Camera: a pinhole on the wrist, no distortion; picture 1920 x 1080 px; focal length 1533.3 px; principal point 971.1 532.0 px. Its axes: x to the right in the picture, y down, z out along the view. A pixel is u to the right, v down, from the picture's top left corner.
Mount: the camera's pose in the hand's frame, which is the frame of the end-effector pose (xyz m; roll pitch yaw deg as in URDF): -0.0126 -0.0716 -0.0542 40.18 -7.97 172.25
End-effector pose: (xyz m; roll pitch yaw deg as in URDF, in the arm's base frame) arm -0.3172 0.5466 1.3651 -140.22 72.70 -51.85
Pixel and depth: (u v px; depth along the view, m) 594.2 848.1 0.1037
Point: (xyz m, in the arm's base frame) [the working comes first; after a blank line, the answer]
In the camera's frame: -0.0255 0.0214 0.1037

-0.2835 0.5724 1.3317
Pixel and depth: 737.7 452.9 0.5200
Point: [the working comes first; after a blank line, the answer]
In the camera's frame: -0.0792 -0.0268 0.5200

-0.5300 0.8119 1.0861
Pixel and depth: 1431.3 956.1 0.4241
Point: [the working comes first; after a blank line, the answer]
In the camera's frame: 0.1273 0.1173 0.4241

-0.4279 0.9101 1.3153
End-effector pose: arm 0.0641 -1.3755 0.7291 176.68 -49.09 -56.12
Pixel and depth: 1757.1 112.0 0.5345
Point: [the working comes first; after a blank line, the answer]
In the camera's frame: 0.2740 -0.1464 0.5345

-0.2419 -1.6876 0.4185
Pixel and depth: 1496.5 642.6 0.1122
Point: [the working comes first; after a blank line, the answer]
In the camera's frame: 0.0384 0.0081 0.1122

0.0711 -1.3856 0.6802
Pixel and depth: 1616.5 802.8 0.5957
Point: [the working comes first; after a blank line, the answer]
In the camera's frame: 0.2507 0.1052 0.5957

-0.0195 -1.7563 0.3026
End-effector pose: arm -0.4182 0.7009 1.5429 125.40 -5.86 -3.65
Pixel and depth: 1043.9 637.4 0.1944
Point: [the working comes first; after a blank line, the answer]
In the camera's frame: 0.0092 0.0134 0.1944

-0.4070 0.5926 1.5184
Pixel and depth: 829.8 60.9 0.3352
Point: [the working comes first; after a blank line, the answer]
In the camera's frame: -0.0309 -0.1030 0.3352

-0.3599 0.4679 1.6496
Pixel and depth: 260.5 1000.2 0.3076
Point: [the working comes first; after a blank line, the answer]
In the camera's frame: -0.1426 0.0939 0.3076

-0.2365 0.4936 1.4595
